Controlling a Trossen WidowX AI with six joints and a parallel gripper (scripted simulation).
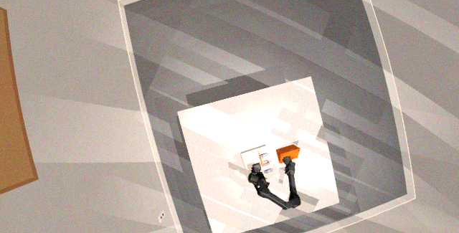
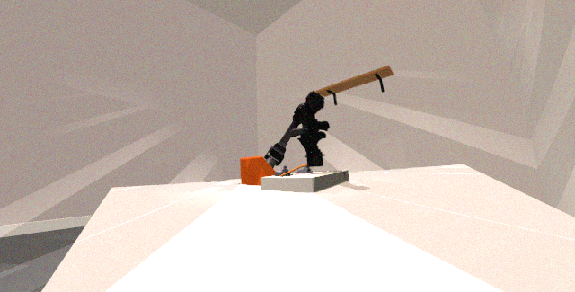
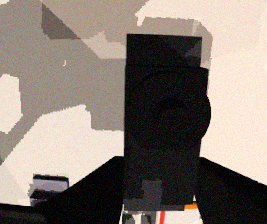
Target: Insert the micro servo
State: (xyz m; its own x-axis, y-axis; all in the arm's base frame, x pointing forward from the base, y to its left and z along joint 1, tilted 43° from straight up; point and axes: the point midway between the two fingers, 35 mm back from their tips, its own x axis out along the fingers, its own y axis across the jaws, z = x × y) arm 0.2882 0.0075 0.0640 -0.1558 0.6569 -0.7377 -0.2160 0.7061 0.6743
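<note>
Now: gripper tip 100 mm above the pale deck and 10 mm short of it.
</note>
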